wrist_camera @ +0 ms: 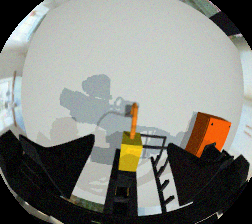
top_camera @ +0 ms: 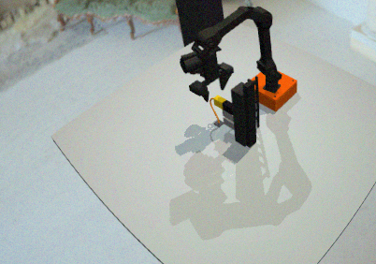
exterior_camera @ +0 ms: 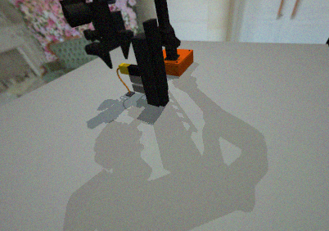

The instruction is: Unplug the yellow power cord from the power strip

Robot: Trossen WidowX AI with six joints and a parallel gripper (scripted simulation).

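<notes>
Now: gripper tip 5 cm to the right of the yellow plug and 1 cm above it.
</notes>
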